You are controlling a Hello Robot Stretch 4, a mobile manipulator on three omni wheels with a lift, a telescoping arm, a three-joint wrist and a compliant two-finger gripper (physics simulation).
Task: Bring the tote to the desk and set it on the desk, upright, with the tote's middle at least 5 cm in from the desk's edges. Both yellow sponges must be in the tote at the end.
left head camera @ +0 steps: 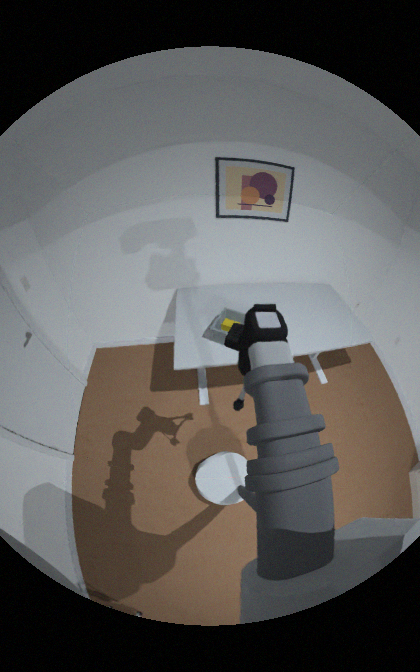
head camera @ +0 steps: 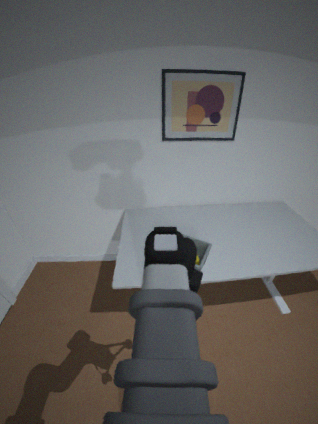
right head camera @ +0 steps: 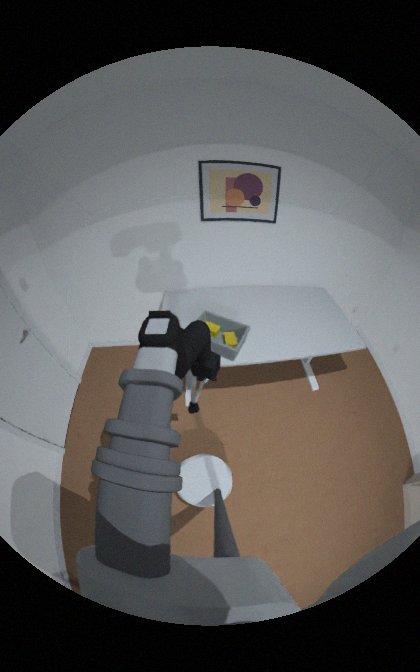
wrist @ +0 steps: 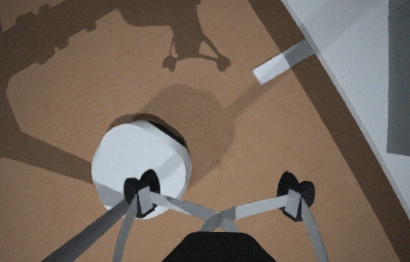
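Pixels of known places: gripper, fingertip midpoint: (wrist: 218, 186); robot's base, origin of the base link: (wrist: 148, 165).
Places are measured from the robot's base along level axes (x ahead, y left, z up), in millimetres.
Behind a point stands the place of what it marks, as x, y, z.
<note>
The grey tote (head camera: 202, 246) {818, -226, 781} (left head camera: 215, 332) (right head camera: 231, 353) (wrist: 400, 75) {720, -49, 727} stands upright on the white desk (head camera: 250, 240) {957, -605, 693} (left head camera: 310, 320) (right head camera: 290, 320) (wrist: 357, 65) {673, 2, 693}, in the desk's left part, with one corner near the front edge. In the right head view one yellow sponge (right head camera: 213, 329) and a second yellow sponge (right head camera: 230, 339) lie inside the tote. My gripper (wrist: 218, 186) {348, -37, 940} is open and empty, over the floor in front of the desk, apart from the tote. In the head view the arm and wrist hide part of the tote.
A round white object (left head camera: 220, 477) (right head camera: 200, 480) (wrist: 135, 160) {20, 44, 187} stands on the brown floor in front of the desk, below my left fingertip in the wrist view. A framed picture (head camera: 210, 100) {1433, -313, 1524} hangs on the wall behind the desk. A pale box (right head camera: 412, 505) stands at the right edge.
</note>
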